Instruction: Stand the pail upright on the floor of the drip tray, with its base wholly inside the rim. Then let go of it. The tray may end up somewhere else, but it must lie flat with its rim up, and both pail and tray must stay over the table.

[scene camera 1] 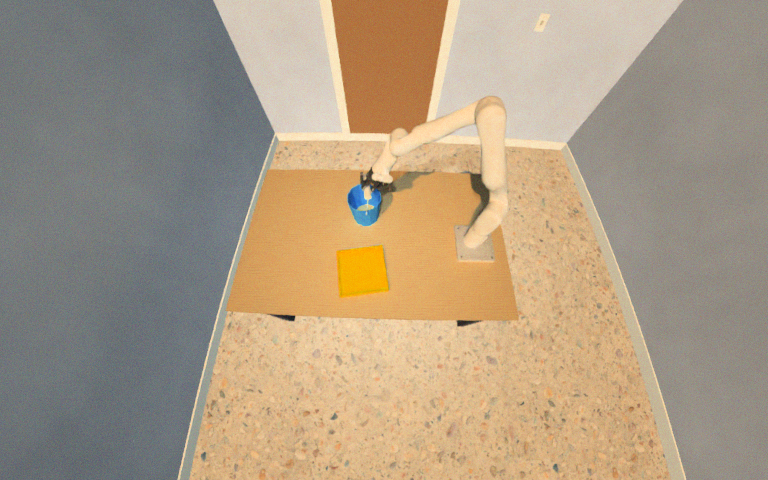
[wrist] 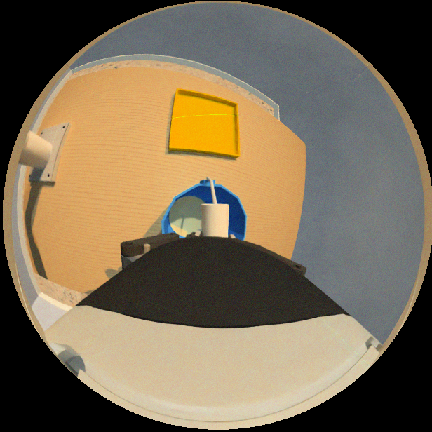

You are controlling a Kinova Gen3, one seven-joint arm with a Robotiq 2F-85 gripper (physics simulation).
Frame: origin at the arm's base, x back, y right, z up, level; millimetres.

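Seen in the pictures: gripper, fingertip midpoint: [scene camera 1: 366,190]; arm's base, link origin: [scene camera 1: 471,239].
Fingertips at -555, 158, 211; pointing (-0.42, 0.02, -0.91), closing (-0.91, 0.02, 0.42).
Note:
Pixels of each thing's middle, then the offset from my fingertips to it, as dx, dy, dz. "pt": a spot on its surface instead. Level surfaces: height alone.
- blue pail, surface spot: [scene camera 1: 365,216] pt -10, -74, -120
- yellow drip tray, body centre: [scene camera 1: 361,270] -26, -328, -226
- wooden table, surface height: dz -237
The blue pail [scene camera 1: 365,216] [wrist: 236,201] stands upright on the table, behind the tray in the scene view. Its pale handle grip [scene camera 1: 368,194] [wrist: 215,219] stands up over the pail's opening, with a thin handle wire running to the rim. My gripper [scene camera 1: 368,188] [wrist: 214,238] is at the pail's far side, its fingers closed in on the grip from both sides; the palm hides part of them in the wrist view. The yellow drip tray [scene camera 1: 362,271] [wrist: 205,125] lies flat with its rim up, apart from the pail.
The wooden table [scene camera 1: 294,226] [wrist: 115,150] carries my arm's base plate [scene camera 1: 483,254] [wrist: 58,150] at the right in the scene view. The tray lies between the pail and the table's front edge. A wall with a brown door [scene camera 1: 390,67] stands behind the table.

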